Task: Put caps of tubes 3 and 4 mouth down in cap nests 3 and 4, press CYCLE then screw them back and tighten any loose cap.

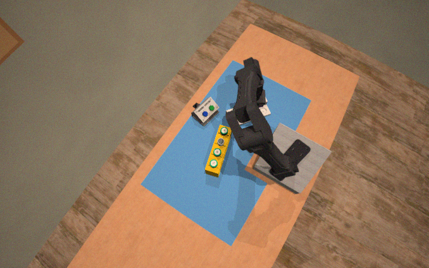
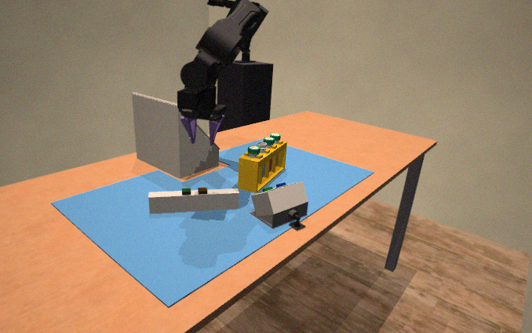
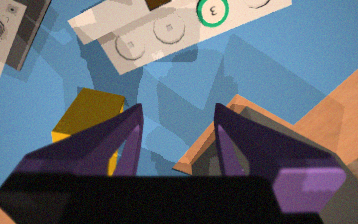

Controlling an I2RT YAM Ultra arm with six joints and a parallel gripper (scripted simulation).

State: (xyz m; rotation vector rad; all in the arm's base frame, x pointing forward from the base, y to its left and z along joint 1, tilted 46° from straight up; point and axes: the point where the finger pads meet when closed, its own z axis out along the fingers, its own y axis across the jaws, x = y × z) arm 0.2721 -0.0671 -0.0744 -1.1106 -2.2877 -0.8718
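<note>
Right now the cap 4 is 150 mm to the left of my hand, 40 mm below it and 30 mm ahead of it. From my hand the other things lie so: green key (170 mm ahead, 90 mm below, 70 mm to the left); cap 3 (150 mm below, 50 mm to the right, 10 mm behind); blue key (170 mm ahead, 120 mm to the left, 90 mm below).
</note>
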